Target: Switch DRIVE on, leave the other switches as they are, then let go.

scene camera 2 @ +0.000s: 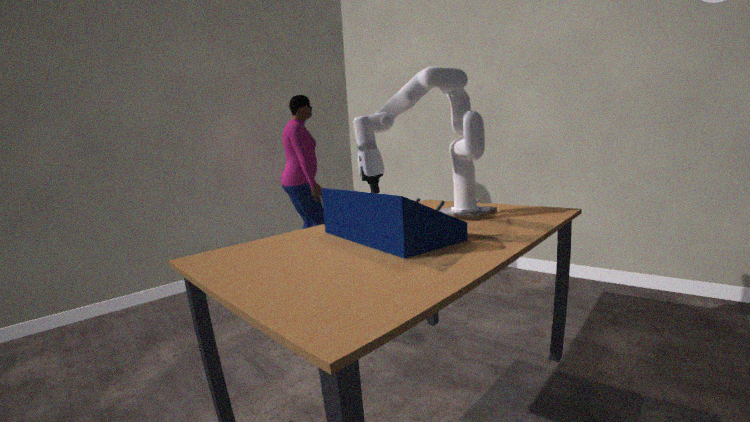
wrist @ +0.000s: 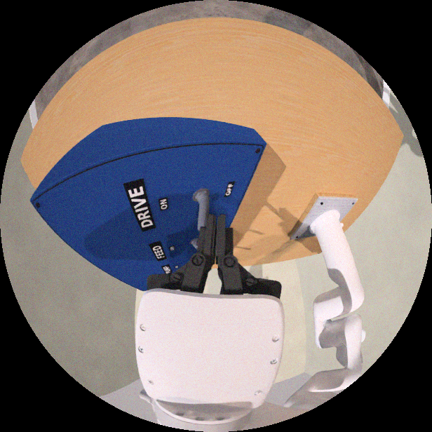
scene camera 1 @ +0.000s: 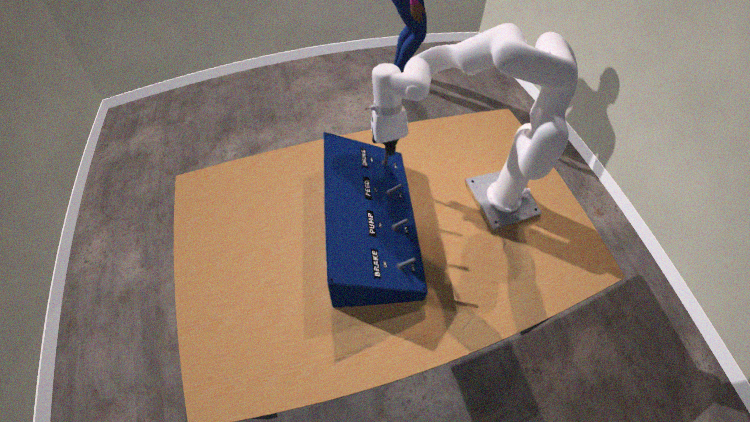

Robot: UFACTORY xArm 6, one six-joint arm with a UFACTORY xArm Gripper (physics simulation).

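Seen in the pictures: gripper, fingertip midpoint: [scene camera 1: 390, 152]; arm's base at its link origin: [scene camera 2: 465, 209] [scene camera 1: 503, 197].
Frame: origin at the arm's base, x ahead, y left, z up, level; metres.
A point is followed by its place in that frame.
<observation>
The blue switch panel [scene camera 1: 348, 209] @[x 0.541, y 0.011, z 0.126 m] [scene camera 2: 361, 217] @[x 0.603, y 0.006, z 0.071 m] [wrist: 100, 170] stands on the table. In the wrist view, the grey DRIVE lever [wrist: 202, 210] rises between its ON label [wrist: 163, 204] and OFF label [wrist: 229, 189], looking close to upright. My gripper [scene camera 1: 387, 160] @[x 0.366, y -0.177, z 0.112 m] [wrist: 216, 222] is shut with nothing between its fingers. Its tips are at the OFF side of the DRIVE lever, close against it; contact is hard to tell. In scene camera 2 the panel hides the tips. The FEED lever [scene camera 1: 394, 189] @[x 0.390, y -0.050, z 0.091 m], PUMP lever [scene camera 1: 400, 225] @[x 0.410, y 0.070, z 0.089 m] and BRAKE lever [scene camera 1: 406, 264] @[x 0.430, y 0.188, z 0.090 m] lean toward OFF.
The FEED lever is nearest to the DRIVE lever along the row. The arm's base plate [scene camera 1: 477, 187] @[x 0.079, y -0.061, z 0.000 m] [wrist: 345, 201] is on the wooden table [scene camera 1: 236, 262] @[x 0.897, y 0.020, z -0.021 m] [scene camera 2: 314, 299] @[x 0.964, y 0.260, z -0.021 m], at the panel's OFF side. A person [scene camera 1: 411, 26] [scene camera 2: 300, 152] stands beyond the table, behind the panel's DRIVE end.
</observation>
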